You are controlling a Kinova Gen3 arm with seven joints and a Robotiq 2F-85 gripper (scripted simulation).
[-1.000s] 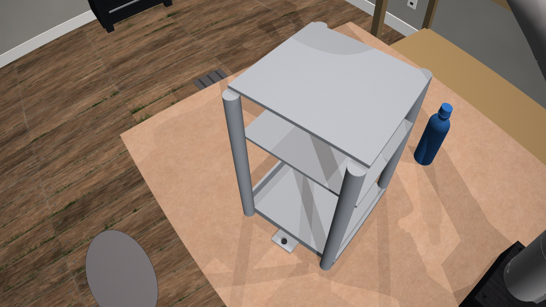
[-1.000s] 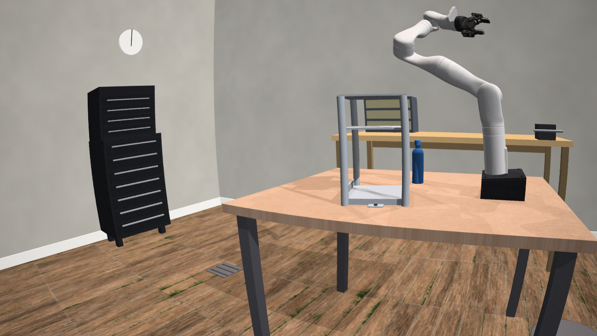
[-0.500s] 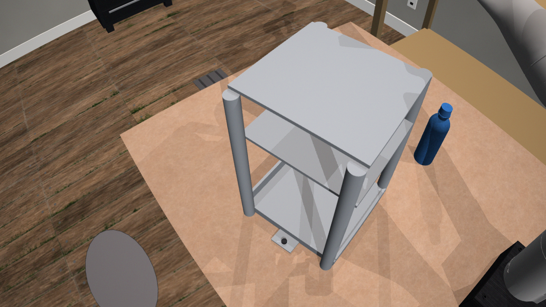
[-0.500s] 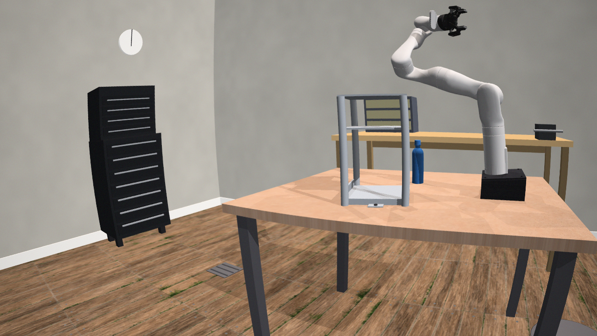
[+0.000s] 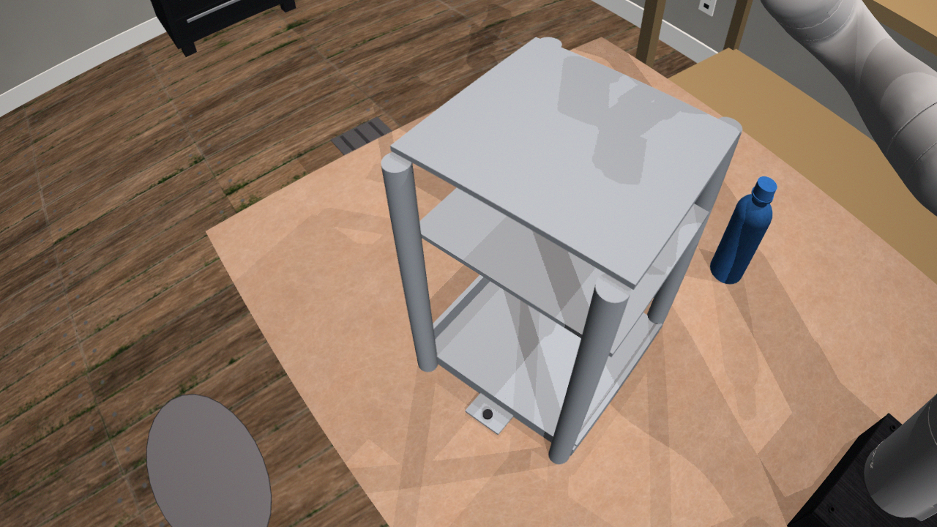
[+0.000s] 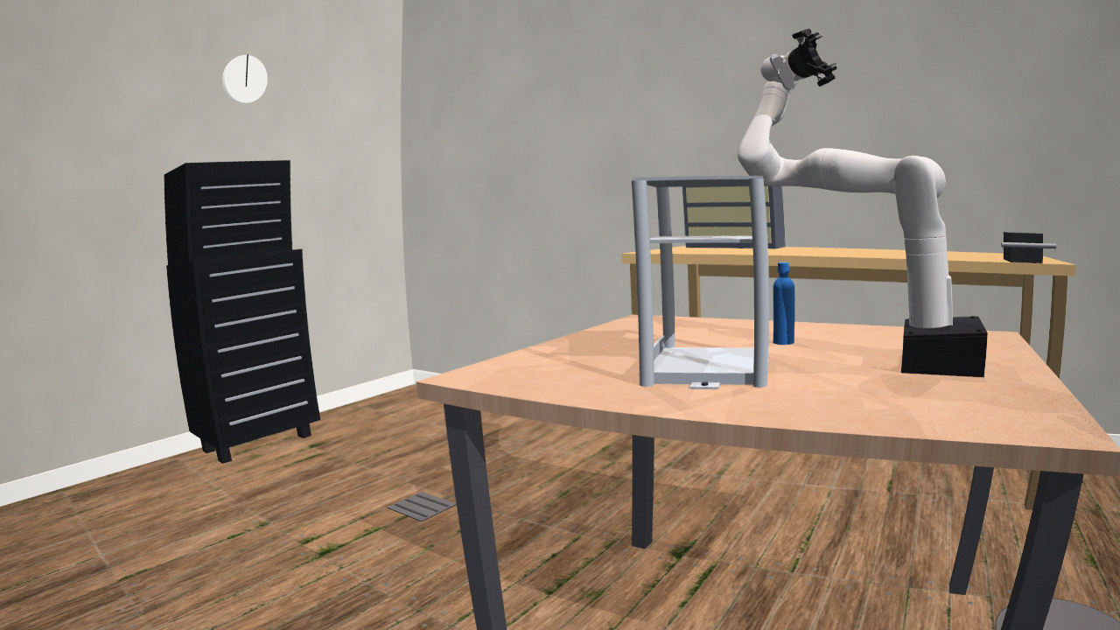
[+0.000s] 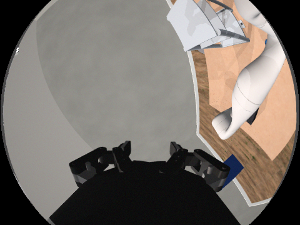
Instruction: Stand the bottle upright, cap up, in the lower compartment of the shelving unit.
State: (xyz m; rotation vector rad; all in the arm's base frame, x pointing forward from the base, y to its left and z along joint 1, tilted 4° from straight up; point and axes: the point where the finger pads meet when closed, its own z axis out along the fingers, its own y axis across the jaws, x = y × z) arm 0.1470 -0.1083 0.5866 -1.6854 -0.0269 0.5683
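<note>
The blue bottle lies 140 mm ahead of my hand, 80 mm to the right of it and 540 mm below it. The rest, counted from my hand: grey shelving unit 270 mm ahead, 200 mm to the left, 480 mm below.
</note>
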